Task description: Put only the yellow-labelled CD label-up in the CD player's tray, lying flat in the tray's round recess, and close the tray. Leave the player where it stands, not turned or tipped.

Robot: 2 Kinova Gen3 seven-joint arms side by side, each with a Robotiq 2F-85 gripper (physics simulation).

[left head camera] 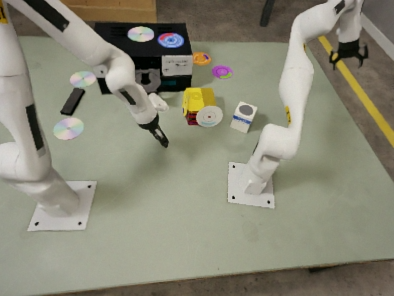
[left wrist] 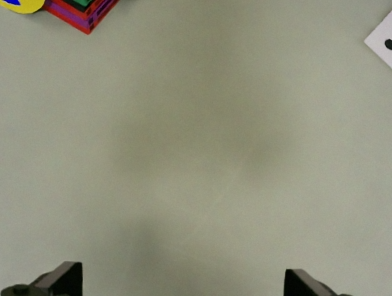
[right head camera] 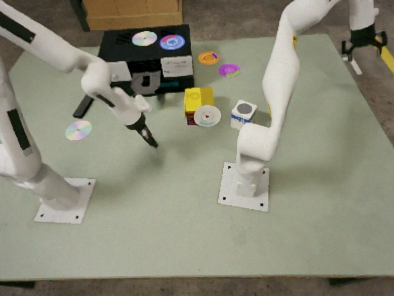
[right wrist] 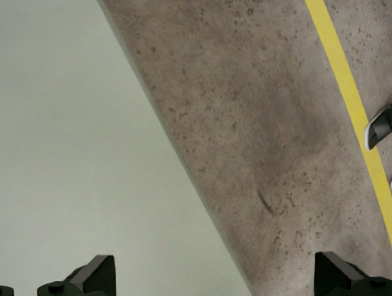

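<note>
The black CD player stands at the back; its grey tray sticks out, partly behind my left arm. A yellow disc with a blue mark shows partly at the top left of the left wrist view, beside a stack of red and purple cases. The head views show yellow on that stack, too small to tell disc from case. My left gripper is open and empty above the table, front-left of the stack. My right gripper is open and empty, far right.
A white disc is at the stack's front. A white box stands to its right. Orange and purple discs lie behind. Two discs lie on the player. A remote and silvery discs lie left.
</note>
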